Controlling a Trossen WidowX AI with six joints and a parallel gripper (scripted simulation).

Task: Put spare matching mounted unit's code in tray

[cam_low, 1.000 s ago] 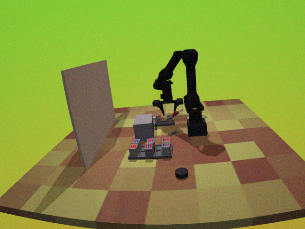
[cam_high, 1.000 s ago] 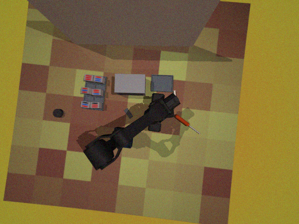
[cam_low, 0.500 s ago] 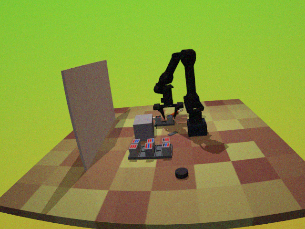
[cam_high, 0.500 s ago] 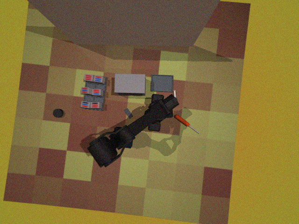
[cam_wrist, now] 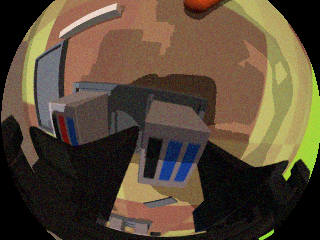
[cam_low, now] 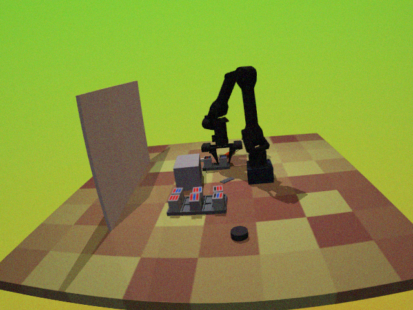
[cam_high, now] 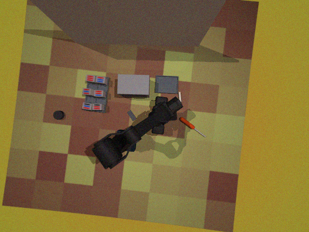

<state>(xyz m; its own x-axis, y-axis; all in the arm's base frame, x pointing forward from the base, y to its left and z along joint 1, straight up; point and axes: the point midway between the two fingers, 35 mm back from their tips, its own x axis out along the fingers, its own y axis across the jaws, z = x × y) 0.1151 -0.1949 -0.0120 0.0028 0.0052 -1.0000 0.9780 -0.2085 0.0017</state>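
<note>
Now: the dark grey tray 170 mm ahead of my gripper tip, 60 mm to the right of it and 10 mm below it. The rest, counted from my gripper tip: plain grey box (170 mm ahead, 130 mm to the left, 30 mm above); dark flat piece (10 mm ahead, 160 mm to the left, 20 mm below); white stick (80 mm ahead, 120 mm to the right, 10 mm below).
</note>
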